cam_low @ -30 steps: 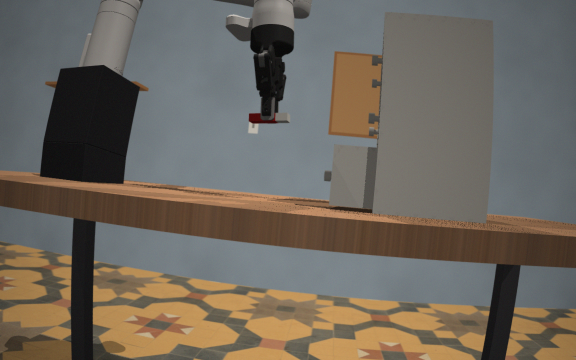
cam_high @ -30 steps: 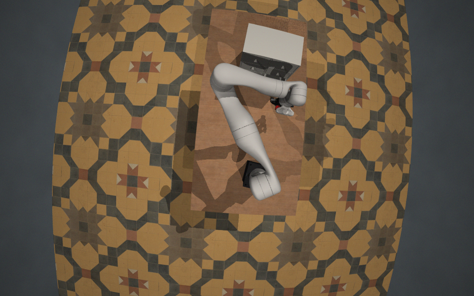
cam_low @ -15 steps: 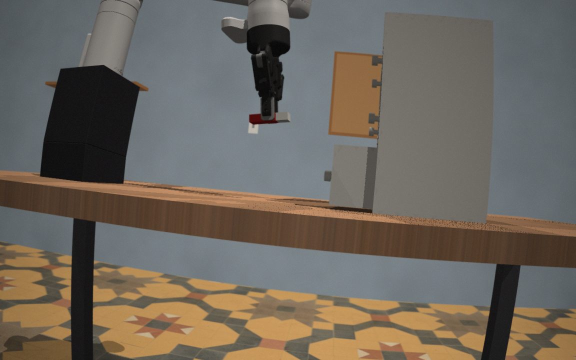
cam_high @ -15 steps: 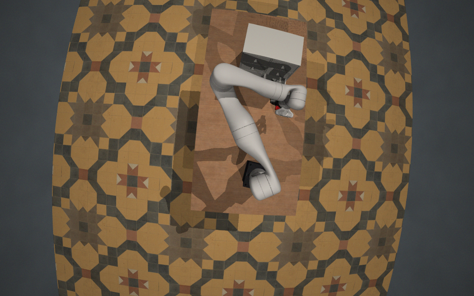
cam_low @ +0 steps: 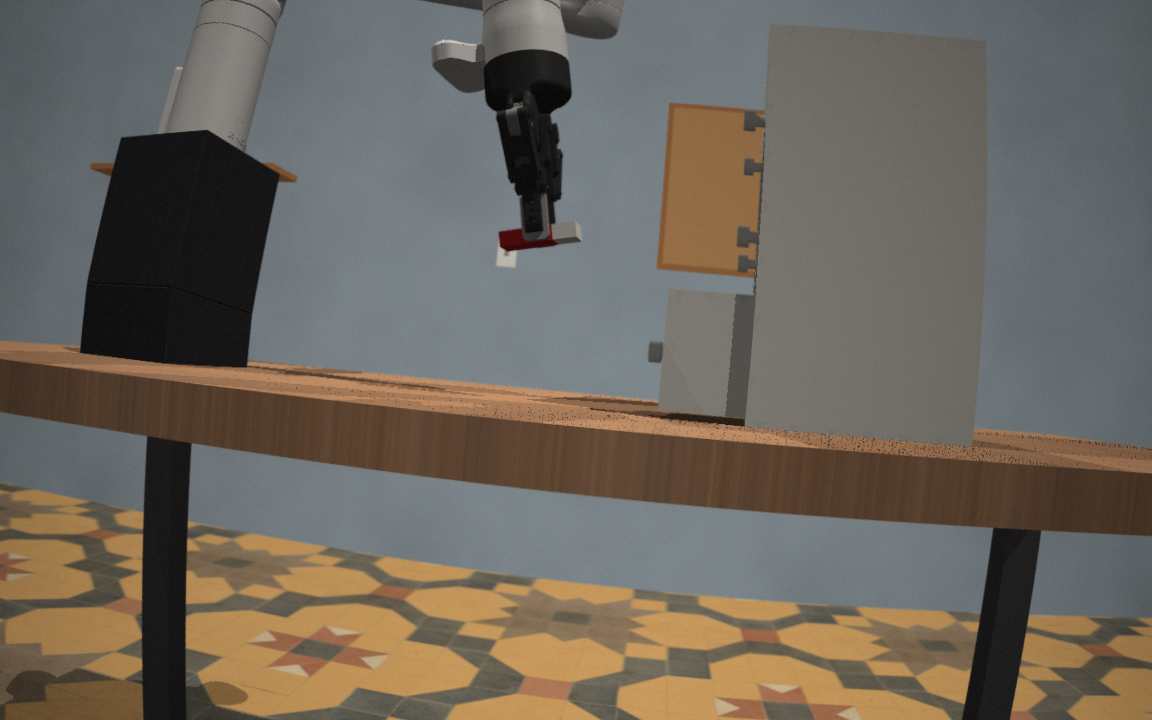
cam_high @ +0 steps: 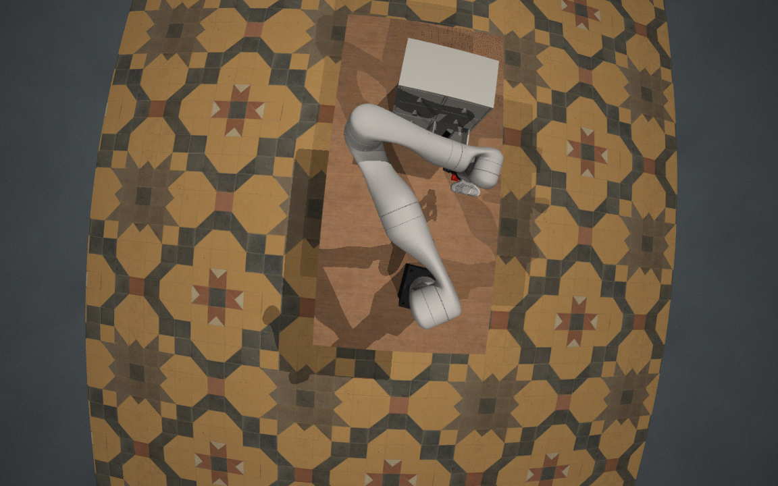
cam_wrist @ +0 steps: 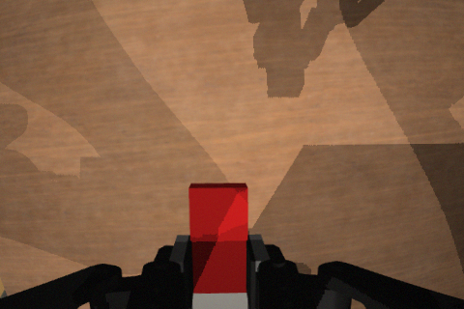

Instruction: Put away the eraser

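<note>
My gripper is now 180 mm short of the dark block and 140 mm above it. Also, from my hand: white eraser: 10 mm below, 10 mm ahead.
</note>
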